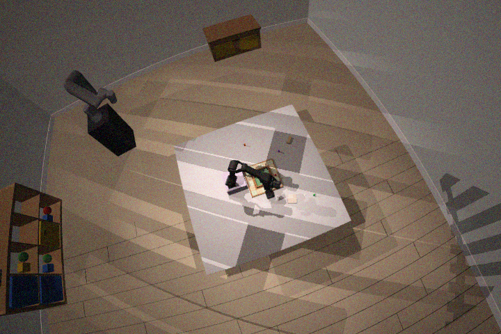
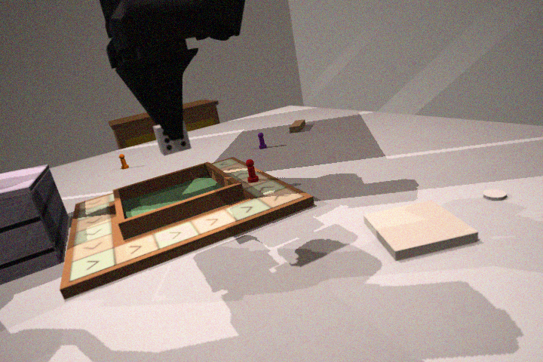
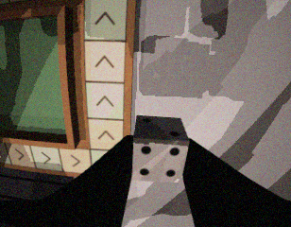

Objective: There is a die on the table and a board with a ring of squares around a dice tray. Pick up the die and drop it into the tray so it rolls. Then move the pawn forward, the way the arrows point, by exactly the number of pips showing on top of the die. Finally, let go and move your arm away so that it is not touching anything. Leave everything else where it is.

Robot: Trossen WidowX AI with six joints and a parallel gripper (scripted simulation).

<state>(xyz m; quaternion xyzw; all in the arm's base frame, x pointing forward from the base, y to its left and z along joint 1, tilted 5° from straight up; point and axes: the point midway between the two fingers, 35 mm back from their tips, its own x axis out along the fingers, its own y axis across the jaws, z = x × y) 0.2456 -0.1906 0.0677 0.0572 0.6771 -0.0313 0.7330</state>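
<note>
Now: gripper tip 130 mm short of the red pawn, 120 mm to the right of it and 100 mm above it. Also, from my gripper tip: white die (right at my gripper tip); then beige tile (170 mm ahead, 130 mm to the right, 120 mm below); then green dice tray (20 mm ahead, 160 mm to the left, 120 mm below).
</note>
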